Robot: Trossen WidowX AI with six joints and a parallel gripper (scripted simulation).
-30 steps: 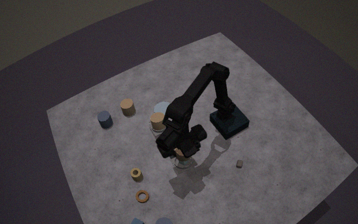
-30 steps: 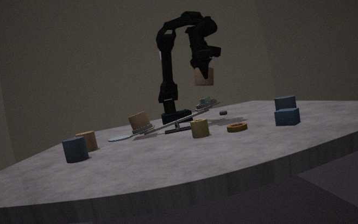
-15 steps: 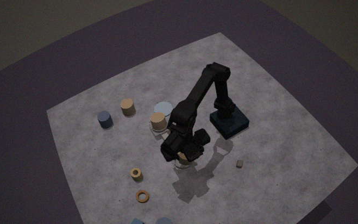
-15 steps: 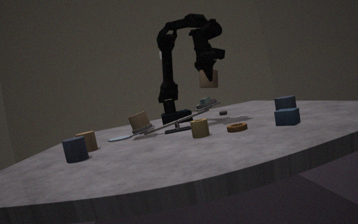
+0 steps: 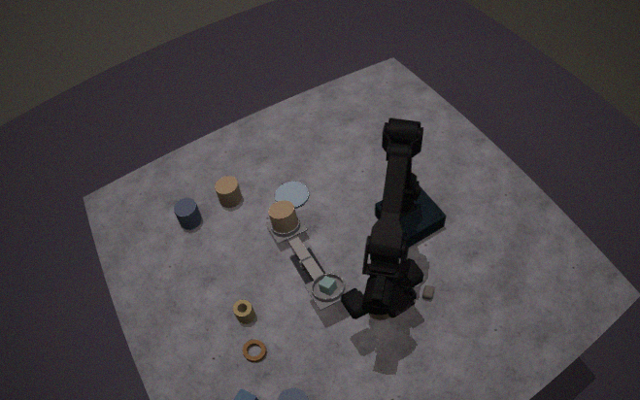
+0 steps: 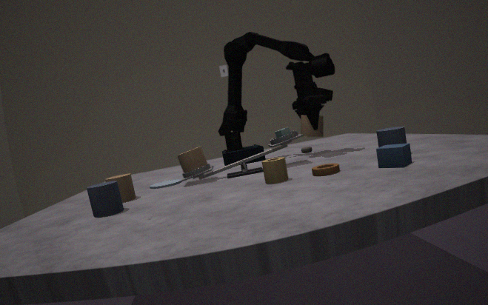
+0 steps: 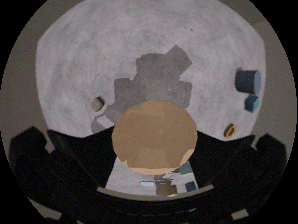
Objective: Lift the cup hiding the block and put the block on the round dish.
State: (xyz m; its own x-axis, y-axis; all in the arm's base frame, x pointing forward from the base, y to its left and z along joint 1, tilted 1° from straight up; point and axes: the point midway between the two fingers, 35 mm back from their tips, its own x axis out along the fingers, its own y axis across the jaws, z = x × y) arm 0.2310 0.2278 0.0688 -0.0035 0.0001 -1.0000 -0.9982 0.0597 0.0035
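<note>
Right now my gripper tip is 12 cm to the left of the pale teal block and 8 cm short of it. The rest, counted from my gripper tip: round dish (48 cm to the right, 8 cm below, 2 cm behind).
</note>
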